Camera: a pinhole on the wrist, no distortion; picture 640 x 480 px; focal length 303.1 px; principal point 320.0 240.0 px. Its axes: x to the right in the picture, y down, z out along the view. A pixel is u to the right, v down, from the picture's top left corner.
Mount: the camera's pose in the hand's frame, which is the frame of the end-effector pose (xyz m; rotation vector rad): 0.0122 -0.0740 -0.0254 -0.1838 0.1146 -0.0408
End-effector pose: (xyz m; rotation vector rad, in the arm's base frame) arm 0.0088 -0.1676 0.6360 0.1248 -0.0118 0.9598
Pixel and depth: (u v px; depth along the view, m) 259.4 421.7 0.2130
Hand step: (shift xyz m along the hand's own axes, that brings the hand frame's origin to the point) -0.0012 0.0919 0.1637
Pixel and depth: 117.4 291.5 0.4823
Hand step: -0.2487 0.1097 0.4659
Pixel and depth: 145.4 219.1 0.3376
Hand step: -0.1419 -0.0262 0.3300
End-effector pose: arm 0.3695 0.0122 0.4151 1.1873 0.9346 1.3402
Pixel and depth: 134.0 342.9 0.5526
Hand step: -0.2539 0.2270 0.5169
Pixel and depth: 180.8 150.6 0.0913
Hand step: -0.0195 -0.0819 0.0733
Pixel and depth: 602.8 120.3 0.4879
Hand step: 0.5156 -0.1987 0.4366
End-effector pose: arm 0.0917 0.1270 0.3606 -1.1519 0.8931 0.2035
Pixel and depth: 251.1 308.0 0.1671
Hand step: -0.0048 -0.0052 0.1351
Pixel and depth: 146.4 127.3 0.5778
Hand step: -0.2549 -0.1642 0.6150
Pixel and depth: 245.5 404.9 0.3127
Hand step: -0.0223 0.1533 0.2570
